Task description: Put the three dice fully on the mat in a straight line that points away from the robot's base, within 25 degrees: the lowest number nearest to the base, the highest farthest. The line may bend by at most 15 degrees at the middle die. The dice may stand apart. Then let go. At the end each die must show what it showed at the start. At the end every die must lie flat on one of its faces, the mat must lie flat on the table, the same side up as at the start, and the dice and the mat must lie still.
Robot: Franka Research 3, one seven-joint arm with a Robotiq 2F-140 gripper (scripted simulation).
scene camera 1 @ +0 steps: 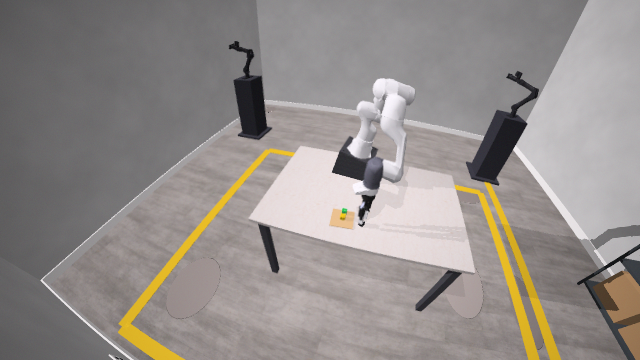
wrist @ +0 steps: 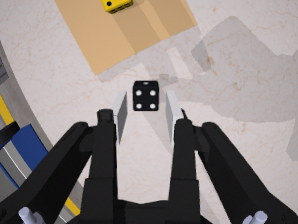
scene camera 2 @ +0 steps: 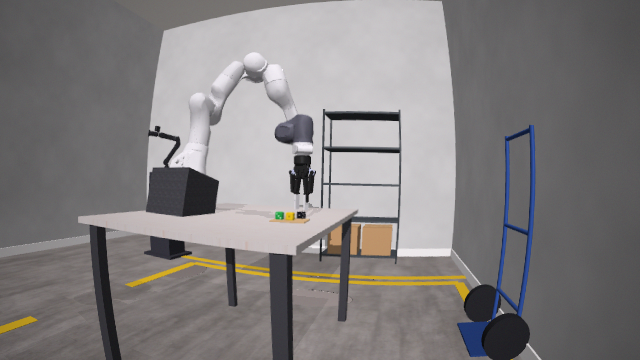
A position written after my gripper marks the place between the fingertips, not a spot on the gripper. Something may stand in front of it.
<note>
In view: my gripper (scene camera 2: 301, 209) and a black die (wrist: 145, 93).
My gripper shows as well in the wrist view (wrist: 146, 102).
</note>
